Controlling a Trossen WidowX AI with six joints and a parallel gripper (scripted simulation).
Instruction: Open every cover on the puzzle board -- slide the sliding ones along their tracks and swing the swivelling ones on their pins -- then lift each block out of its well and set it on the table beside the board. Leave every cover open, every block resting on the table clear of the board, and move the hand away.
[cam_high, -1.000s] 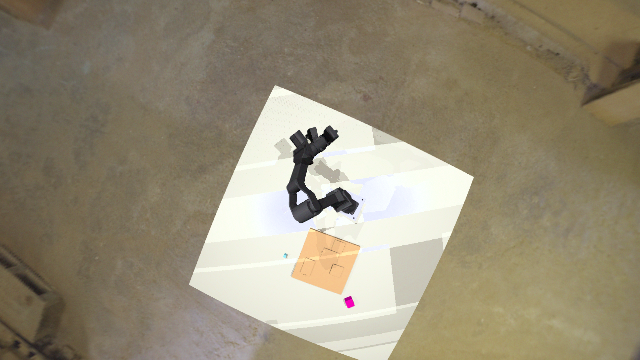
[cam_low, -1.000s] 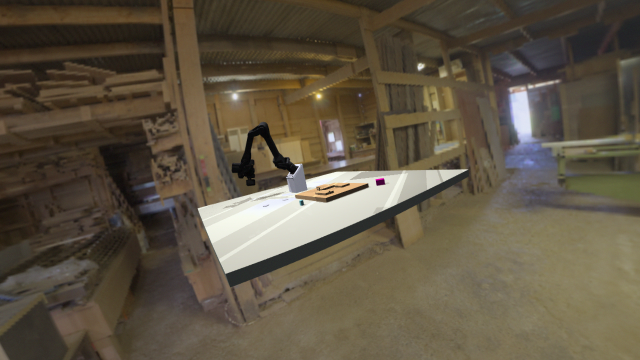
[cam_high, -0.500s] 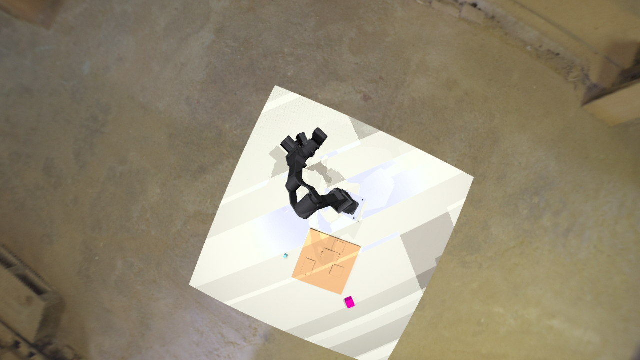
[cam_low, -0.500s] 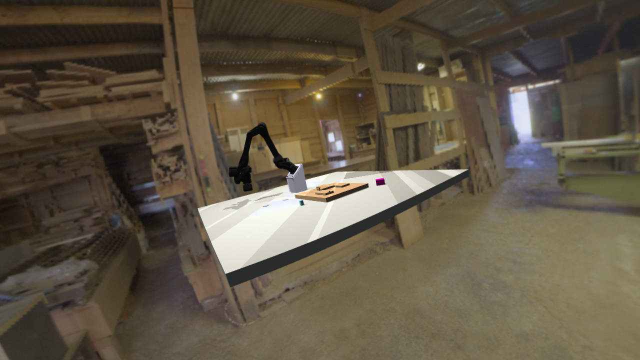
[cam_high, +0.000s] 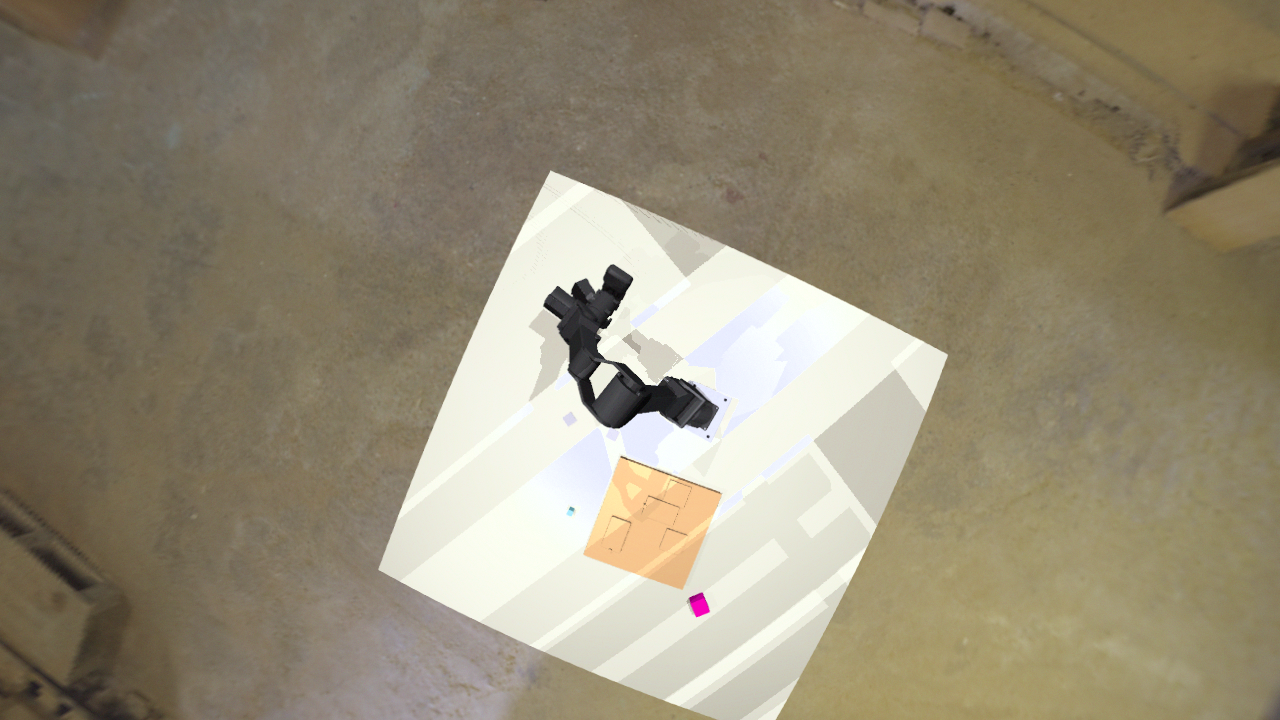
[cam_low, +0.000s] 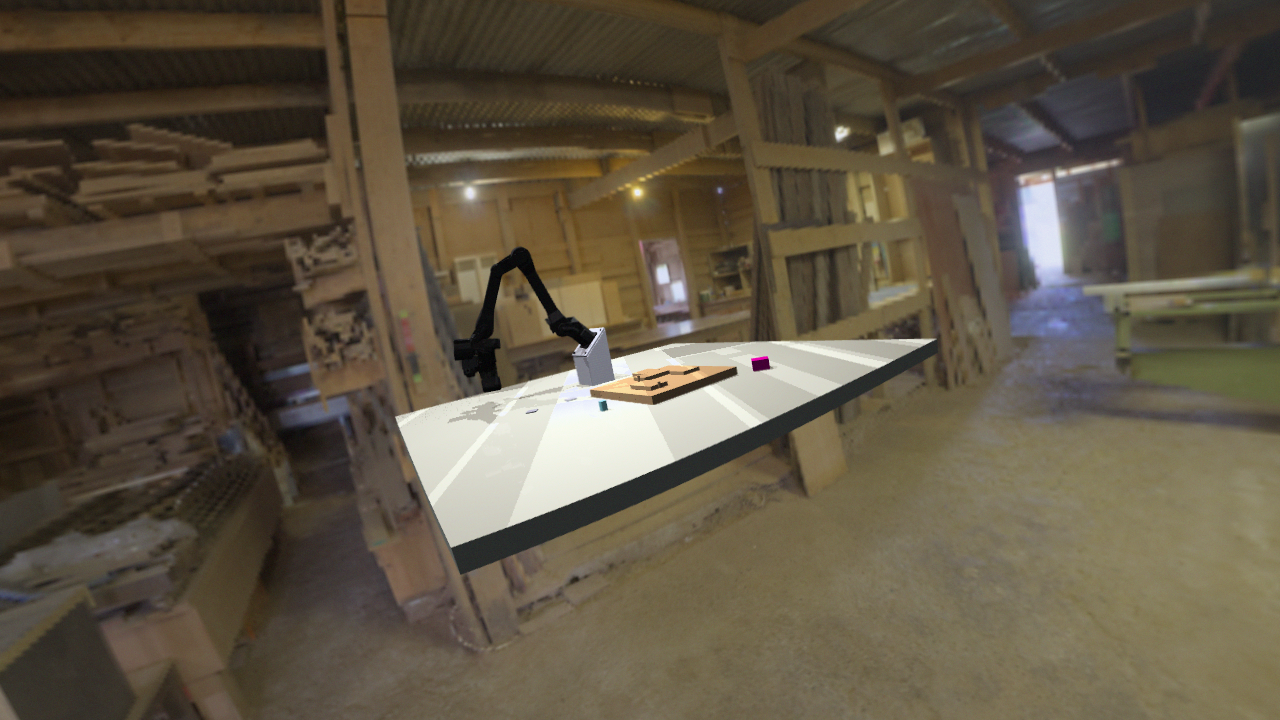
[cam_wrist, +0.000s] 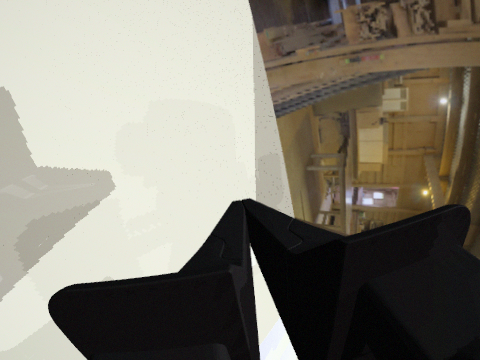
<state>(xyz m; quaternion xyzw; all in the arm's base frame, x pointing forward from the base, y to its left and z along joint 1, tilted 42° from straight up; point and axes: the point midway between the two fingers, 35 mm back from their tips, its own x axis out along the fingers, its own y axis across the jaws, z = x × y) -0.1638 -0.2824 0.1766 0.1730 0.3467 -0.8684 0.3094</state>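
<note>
The tan wooden puzzle board is 520 mm ahead of my gripper tip, 380 mm to the left of it and 50 mm below it. Also, from my gripper tip: teal block 620 mm ahead, 170 mm to the left, 60 mm below; magenta block 680 mm ahead, 620 mm to the left, 60 mm below.
</note>
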